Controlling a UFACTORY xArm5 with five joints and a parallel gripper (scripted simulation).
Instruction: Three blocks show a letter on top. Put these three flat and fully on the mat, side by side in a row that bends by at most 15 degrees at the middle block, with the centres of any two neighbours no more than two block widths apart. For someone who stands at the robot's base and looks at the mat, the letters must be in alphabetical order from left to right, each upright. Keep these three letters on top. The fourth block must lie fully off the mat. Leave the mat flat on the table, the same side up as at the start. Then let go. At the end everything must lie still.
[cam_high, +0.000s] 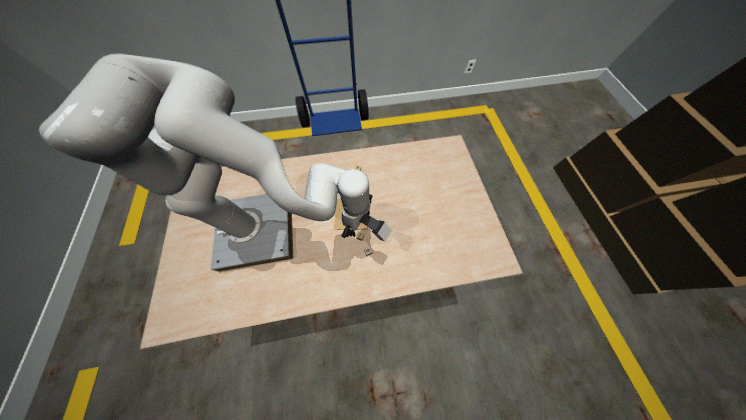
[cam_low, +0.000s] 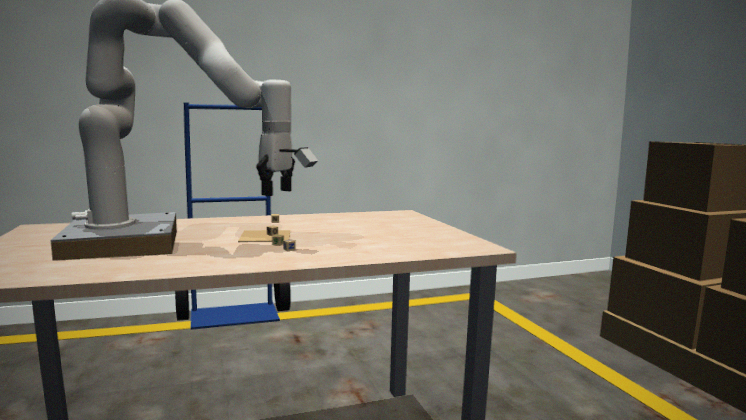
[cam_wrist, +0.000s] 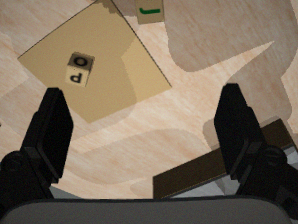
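My gripper is now 150 mm above the tan mat, 100 mm to the right of it and 10 mm past it. Also, from my hand: block 310 mm to the left, 140 mm below, 60 mm ahead.
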